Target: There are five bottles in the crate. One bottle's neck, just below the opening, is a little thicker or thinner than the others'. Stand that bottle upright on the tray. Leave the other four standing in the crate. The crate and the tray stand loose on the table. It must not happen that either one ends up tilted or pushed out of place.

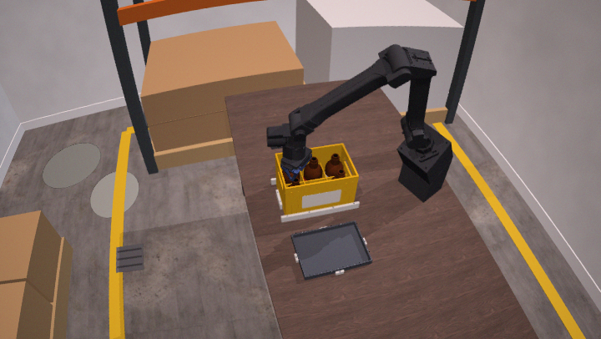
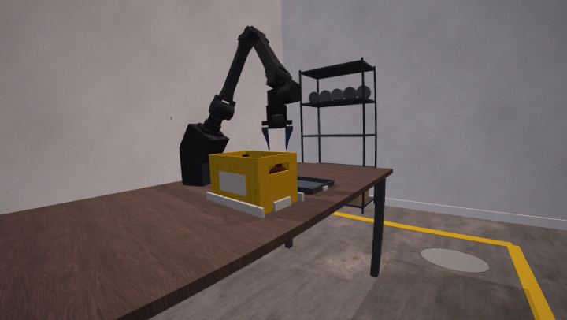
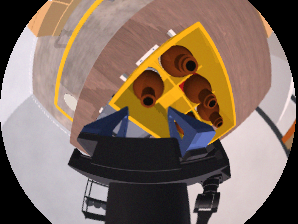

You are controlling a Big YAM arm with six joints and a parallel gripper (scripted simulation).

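Right now my hand is 110 mm above the glass bottle. From my hand the other things lie so: dark tray (210 mm to the left, 180 mm below, 110 mm behind); yellow crate (110 mm below, 80 mm behind, 60 mm to the right).
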